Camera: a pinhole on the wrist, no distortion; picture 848 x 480 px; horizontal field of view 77.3 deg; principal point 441.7 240.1 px. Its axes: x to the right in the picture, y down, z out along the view. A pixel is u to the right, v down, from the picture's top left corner.
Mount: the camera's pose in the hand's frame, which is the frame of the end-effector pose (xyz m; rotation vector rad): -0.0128 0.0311 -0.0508 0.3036 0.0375 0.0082
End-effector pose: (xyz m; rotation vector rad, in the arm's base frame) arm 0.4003 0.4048 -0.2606 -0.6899 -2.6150 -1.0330
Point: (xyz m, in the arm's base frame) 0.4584 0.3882 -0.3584
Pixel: 62 92
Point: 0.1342 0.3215 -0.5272
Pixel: outside the picture
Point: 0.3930 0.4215 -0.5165
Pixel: 282 72
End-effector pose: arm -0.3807 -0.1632 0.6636 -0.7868 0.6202 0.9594
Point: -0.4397 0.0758 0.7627
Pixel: outside the picture
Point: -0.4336 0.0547 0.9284
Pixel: 256 425
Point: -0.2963 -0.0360 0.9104
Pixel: 297 177
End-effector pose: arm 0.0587 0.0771 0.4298 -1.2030 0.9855 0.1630
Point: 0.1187 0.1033 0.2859
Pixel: outside the picture
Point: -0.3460 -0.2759 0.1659
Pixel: behind the camera
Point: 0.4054 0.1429 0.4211
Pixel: 724 82
